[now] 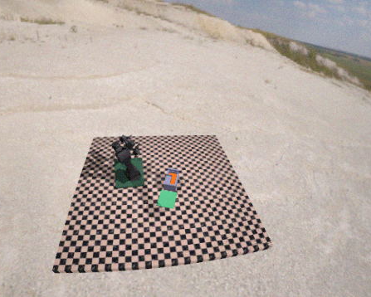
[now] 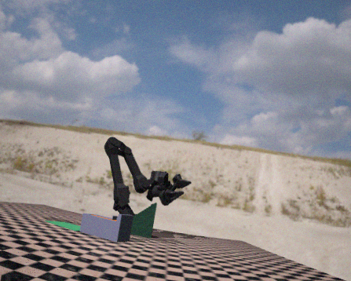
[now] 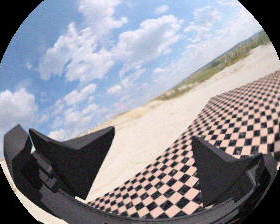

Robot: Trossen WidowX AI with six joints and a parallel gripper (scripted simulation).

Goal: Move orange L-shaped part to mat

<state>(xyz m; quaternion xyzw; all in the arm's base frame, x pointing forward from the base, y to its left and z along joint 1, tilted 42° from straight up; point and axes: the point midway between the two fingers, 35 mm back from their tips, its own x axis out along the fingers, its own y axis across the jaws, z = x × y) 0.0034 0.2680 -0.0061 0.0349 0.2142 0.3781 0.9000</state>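
My gripper tip is 27 cm to the left of the orange L-shaped part, 25 cm short of it and 19 cm above it. The rest, counted from my gripper tip: green mat: 43 cm to the right, 26 cm below, 19 cm ahead.
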